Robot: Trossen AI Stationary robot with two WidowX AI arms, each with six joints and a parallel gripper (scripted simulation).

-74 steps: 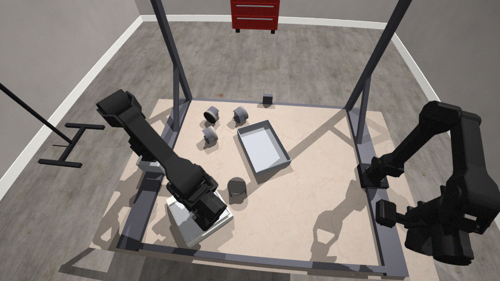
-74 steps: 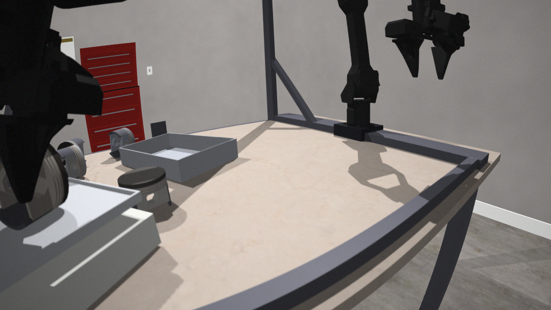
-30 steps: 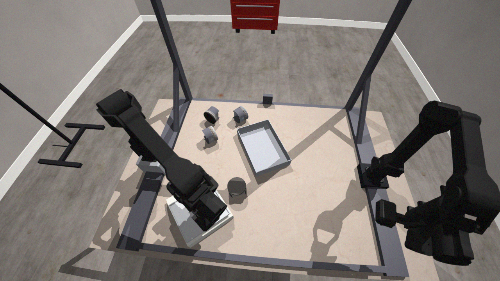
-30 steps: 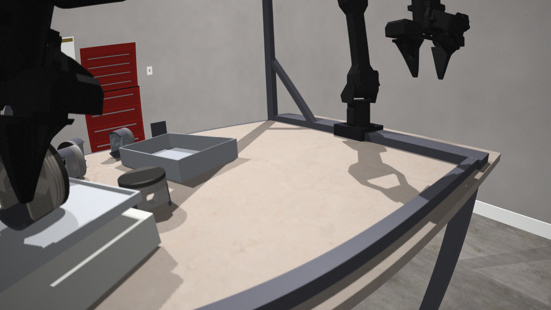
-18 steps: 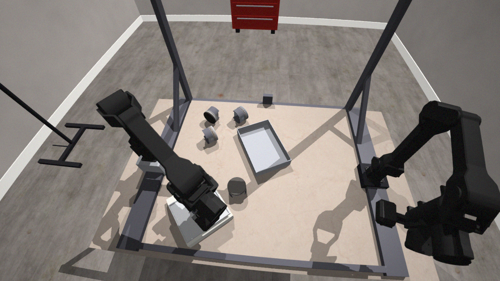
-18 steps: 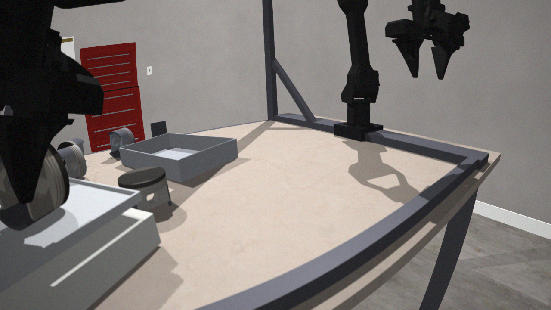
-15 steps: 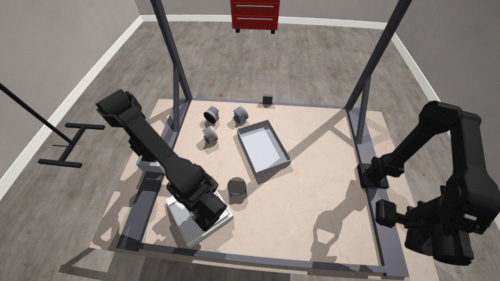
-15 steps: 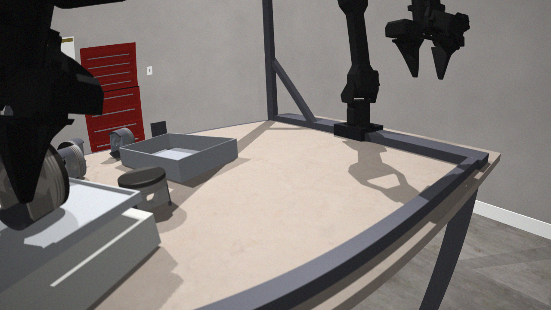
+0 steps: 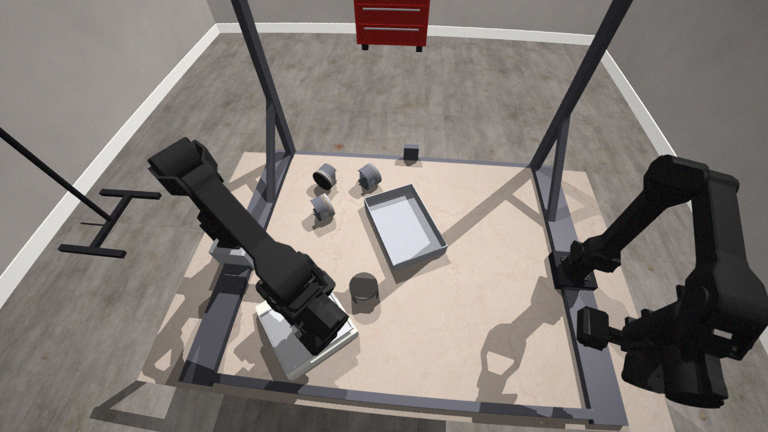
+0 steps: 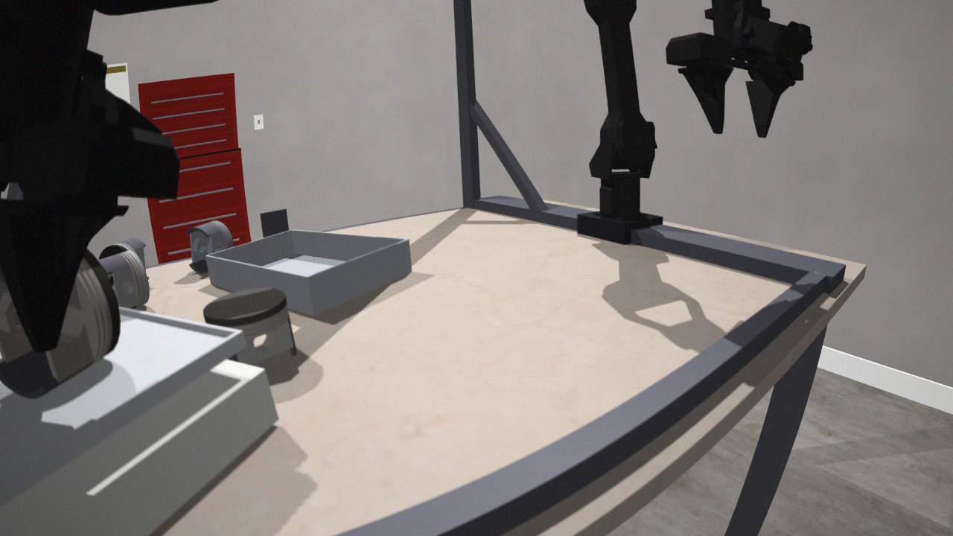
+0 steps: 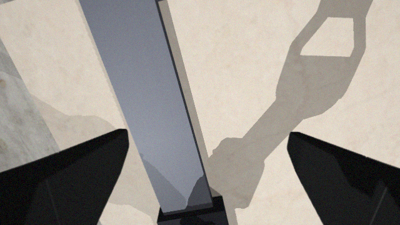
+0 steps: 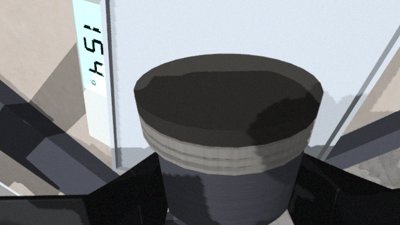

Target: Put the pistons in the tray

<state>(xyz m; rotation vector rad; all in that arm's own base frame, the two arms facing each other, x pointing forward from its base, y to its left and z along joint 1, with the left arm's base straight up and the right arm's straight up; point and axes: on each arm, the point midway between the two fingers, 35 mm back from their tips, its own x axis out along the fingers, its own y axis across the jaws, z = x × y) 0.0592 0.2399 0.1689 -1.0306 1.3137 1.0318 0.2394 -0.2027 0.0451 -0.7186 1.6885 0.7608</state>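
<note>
The scale pan is 70 mm below my right hand and 10 mm behind it. From my right hand the other things lie so: scale: 90 mm below, 20 mm behind; then steel parts tray: 320 mm behind, 220 mm to the left, 110 mm below.
</note>
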